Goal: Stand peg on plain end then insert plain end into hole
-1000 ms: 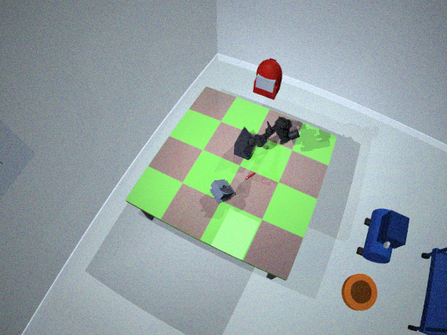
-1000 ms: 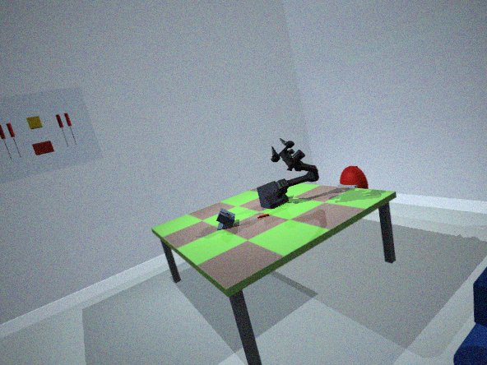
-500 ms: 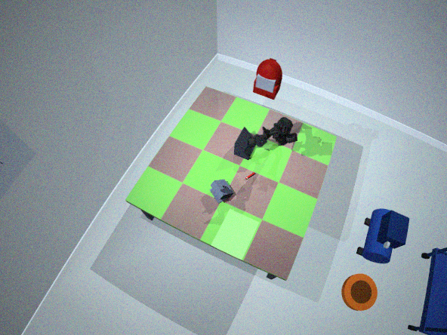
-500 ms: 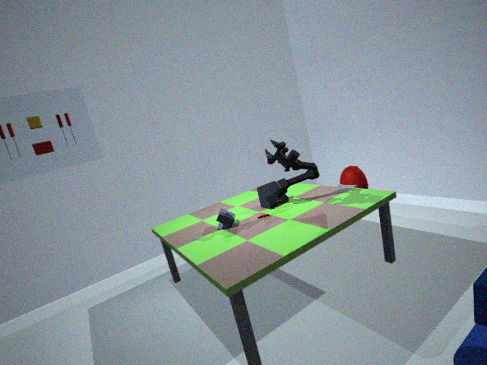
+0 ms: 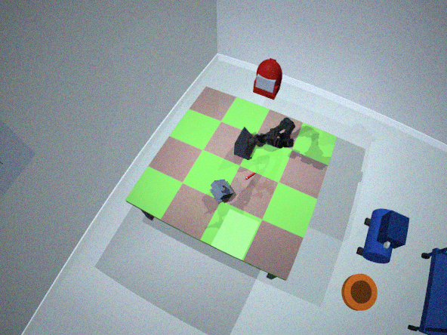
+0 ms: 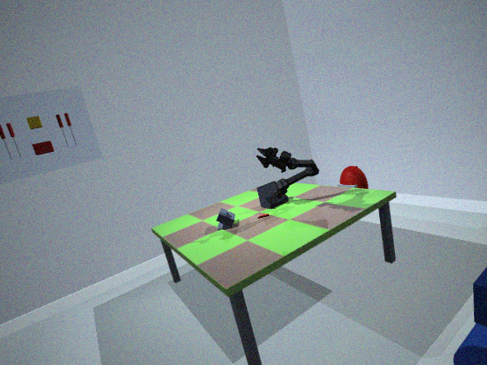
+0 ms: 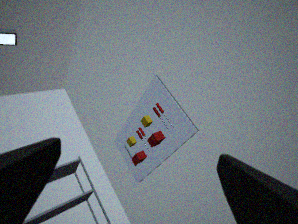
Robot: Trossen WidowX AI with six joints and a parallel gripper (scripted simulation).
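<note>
Right now my gripper tip is 8 cm short of the red peg, 2 cm to the left of it and 43 cm above it. Round my gripper tip: grey sloped panel (26 cm ahead, 16 cm to the right, 38 cm below).
</note>
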